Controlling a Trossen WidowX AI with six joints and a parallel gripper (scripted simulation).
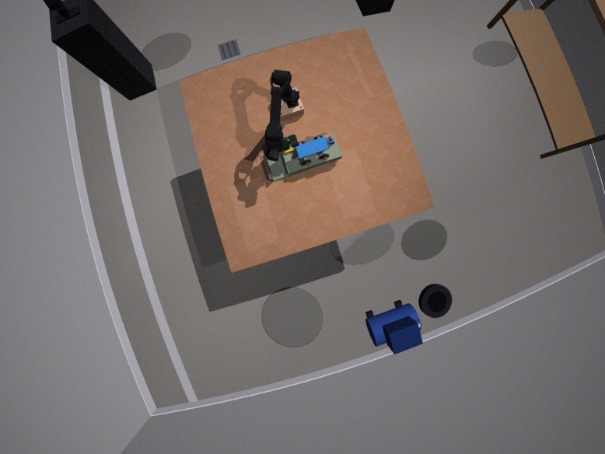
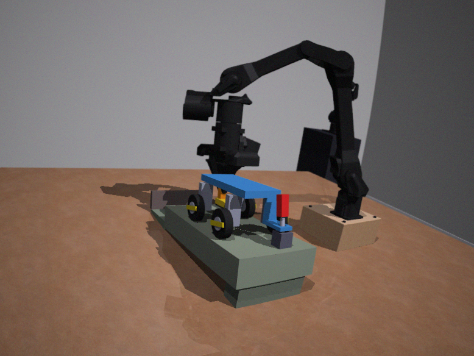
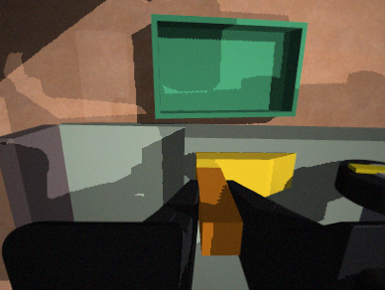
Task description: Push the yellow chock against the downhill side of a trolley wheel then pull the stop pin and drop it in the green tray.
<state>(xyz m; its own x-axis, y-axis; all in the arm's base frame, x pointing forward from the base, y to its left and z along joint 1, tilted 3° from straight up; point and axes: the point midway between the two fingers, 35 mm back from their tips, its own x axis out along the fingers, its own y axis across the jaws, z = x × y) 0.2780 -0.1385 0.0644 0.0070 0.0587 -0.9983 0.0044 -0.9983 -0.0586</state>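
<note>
The red-headed stop pin lies 260 mm to the left of my gripper tip, 50 mm above it and 40 mm ahead of it. From my gripper tip the other things lie so: dark end stop: 110 mm to the right, 60 mm below, 60 mm ahead; yellow chock: 20 mm to the left, 10 mm below; green tray: 90 mm below, 60 mm behind, 30 mm to the left.
</note>
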